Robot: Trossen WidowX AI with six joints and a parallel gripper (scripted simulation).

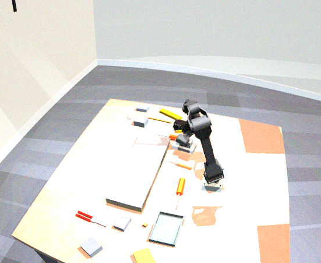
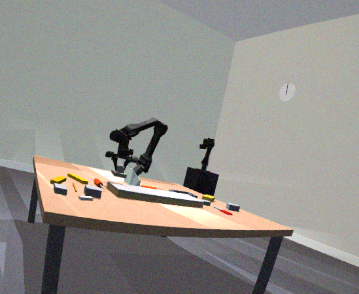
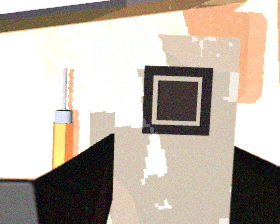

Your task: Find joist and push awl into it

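Now: gripper tip 80 mm to the right of the awl and 80 mm above it. Also, from my gripper tip: pencil 280 mm to the right, 230 mm ahead, 90 mm below; then square indicator window 30 mm above, 20 mm ahead; then stud finder 20 mm above, 10 mm ahead.
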